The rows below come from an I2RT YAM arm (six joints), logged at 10 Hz.
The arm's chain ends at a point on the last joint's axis. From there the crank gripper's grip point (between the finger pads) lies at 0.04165 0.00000 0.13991 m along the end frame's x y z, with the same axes.
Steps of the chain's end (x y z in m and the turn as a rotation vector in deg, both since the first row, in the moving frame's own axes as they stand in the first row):
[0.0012, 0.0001, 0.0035, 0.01, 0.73, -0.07]
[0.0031, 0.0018, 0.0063, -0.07, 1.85, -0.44]
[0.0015, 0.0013, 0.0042, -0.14, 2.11, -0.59]
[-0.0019, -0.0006, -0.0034, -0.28, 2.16, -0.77]
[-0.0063, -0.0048, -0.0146, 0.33, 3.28, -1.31]
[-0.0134, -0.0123, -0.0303, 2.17, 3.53, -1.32]
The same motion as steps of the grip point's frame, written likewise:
[0.0030, 0.0000, 0.0030, 0.01, 0.73, -0.07]
[0.0076, 0.0016, 0.0049, -0.07, 1.85, -0.44]
[0.0066, 0.0012, 0.0026, -0.14, 2.11, -0.59]
[0.0033, -0.0005, -0.0051, -0.28, 2.16, -0.77]
[0.0016, -0.0066, -0.0172, 0.33, 3.28, -1.31]
[-0.0049, -0.0186, -0.0332, 2.17, 3.53, -1.32]

